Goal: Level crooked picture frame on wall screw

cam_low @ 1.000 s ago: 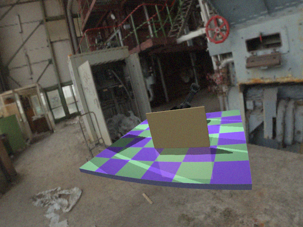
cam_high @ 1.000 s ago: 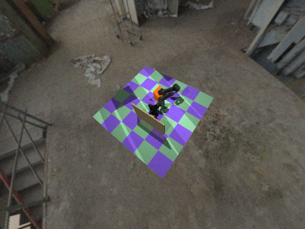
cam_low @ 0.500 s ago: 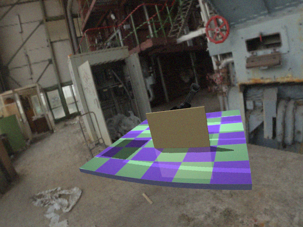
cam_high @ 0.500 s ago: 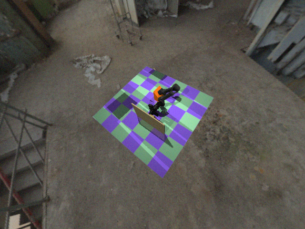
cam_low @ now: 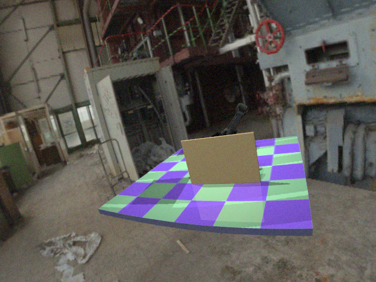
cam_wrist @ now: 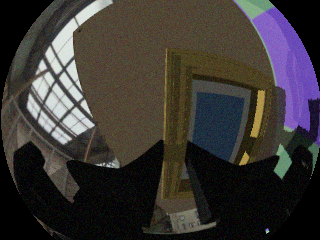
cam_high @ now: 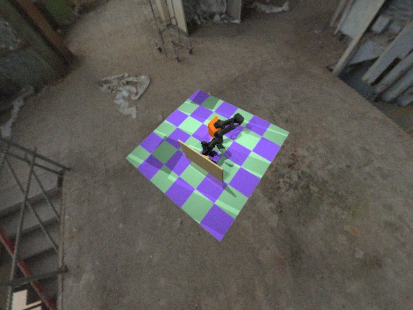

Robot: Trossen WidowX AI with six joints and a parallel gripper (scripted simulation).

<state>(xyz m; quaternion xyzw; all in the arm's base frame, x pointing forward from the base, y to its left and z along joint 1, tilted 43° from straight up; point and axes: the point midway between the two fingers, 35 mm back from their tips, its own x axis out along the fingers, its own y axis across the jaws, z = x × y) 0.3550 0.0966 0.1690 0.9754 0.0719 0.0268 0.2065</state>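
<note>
Right now my gripper tip is 50 mm above the picture frame and 20 mm to the right of it. Also, from my gripper tip: tan wall board: 70 mm below, 20 mm ahead.
</note>
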